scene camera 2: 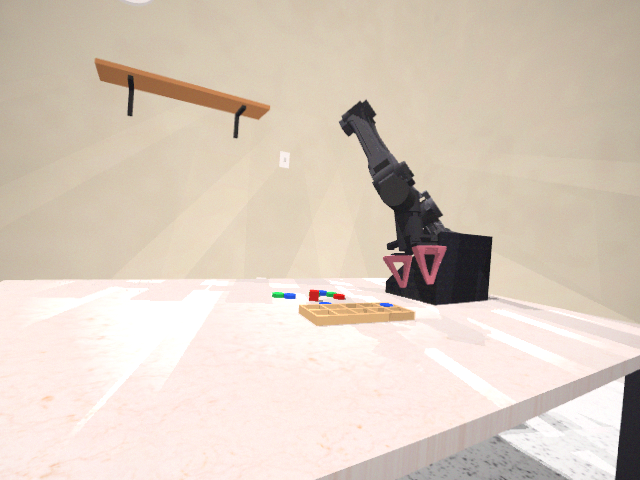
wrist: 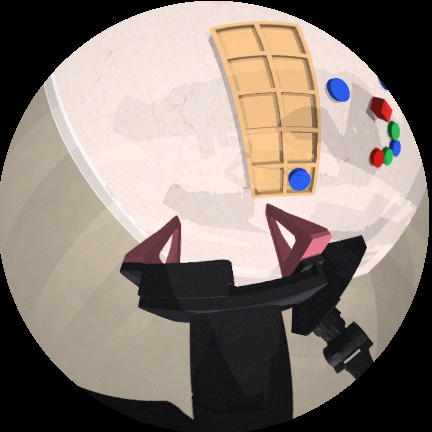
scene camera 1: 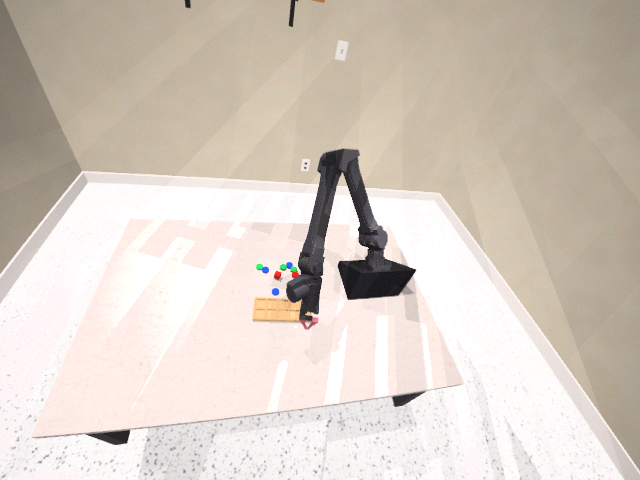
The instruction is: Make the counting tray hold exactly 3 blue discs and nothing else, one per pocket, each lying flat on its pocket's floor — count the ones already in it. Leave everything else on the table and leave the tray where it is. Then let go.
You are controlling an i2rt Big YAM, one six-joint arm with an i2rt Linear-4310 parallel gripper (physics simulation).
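Observation:
The tan counting tray [scene camera 1: 276,320] [scene camera 2: 351,320] [wrist: 260,111] lies on the table. One blue disc [scene camera 2: 386,304] [wrist: 299,179] is in its corner pocket nearest my gripper; I cannot tell if it is flat on the floor. The arm hides that pocket in scene camera 1. One blue disc [scene camera 1: 275,291] [scene camera 2: 325,303] [wrist: 338,90] lies beside the tray's long side. Another blue disc [scene camera 1: 265,269] [scene camera 2: 290,296] touches or nearly touches a green one. A third loose blue disc [scene camera 1: 288,265] [wrist: 396,148] lies between green discs. My gripper [scene camera 1: 308,321] [scene camera 2: 416,285] [wrist: 222,213] is open and empty, above the table near the tray's end.
Green discs [scene camera 1: 259,266] [scene camera 2: 278,295] [wrist: 394,131], a red cube [scene camera 1: 277,274] [scene camera 2: 313,295] [wrist: 381,108] and a red disc [scene camera 1: 295,275] [scene camera 2: 339,296] [wrist: 377,157] lie beyond the beside-tray blue disc. The black base block [scene camera 1: 377,281] [scene camera 2: 465,268] stands at the right.

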